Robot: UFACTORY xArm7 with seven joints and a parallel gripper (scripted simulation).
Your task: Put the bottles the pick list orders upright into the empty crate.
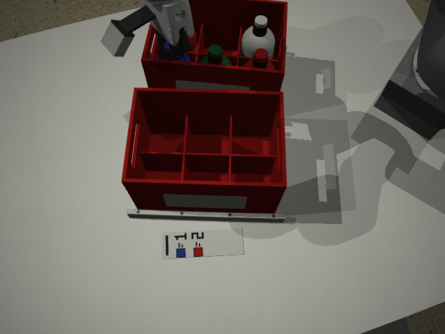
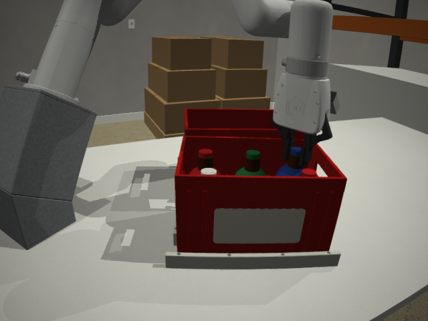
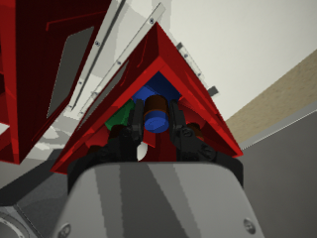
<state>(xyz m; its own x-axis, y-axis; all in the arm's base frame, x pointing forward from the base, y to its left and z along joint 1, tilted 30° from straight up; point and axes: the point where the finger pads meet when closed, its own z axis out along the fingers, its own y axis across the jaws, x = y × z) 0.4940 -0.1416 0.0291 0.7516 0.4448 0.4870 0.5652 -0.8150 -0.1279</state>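
Now: the blue bottle 70 mm below my hand. From my hand the other things lie so: red bottle (10 mm behind, 80 mm to the right, 80 mm below); green bottle (90 mm behind, 10 mm to the left, 80 mm below); white bottle (180 mm behind, 70 mm to the right, 80 mm below).
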